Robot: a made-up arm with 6 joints. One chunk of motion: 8 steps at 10 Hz.
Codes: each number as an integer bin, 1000 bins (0 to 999) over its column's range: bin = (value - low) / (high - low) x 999, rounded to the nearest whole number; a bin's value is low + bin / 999 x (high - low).
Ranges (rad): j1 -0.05..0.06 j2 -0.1..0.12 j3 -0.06..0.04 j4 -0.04..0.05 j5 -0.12..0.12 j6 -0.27..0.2
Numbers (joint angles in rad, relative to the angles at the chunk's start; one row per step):
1: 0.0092 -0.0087 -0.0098 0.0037 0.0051 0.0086
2: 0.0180 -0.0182 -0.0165 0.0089 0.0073 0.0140
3: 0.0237 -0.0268 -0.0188 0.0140 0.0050 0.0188
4: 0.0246 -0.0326 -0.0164 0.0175 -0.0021 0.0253
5: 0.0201 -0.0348 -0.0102 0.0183 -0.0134 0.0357
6: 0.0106 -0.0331 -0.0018 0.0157 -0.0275 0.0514
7: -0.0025 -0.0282 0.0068 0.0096 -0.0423 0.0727
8: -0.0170 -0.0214 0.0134 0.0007 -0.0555 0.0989
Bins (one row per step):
1: 538 415 501 485 521 592
2: 618 371 435 543 530 604
3: 669 332 412 599 520 614
4: 678 306 436 638 491 628
5: 637 296 498 647 444 650
6: 550 304 581 618 385 683
7: 431 326 667 551 323 728
8: 300 357 733 452 268 784

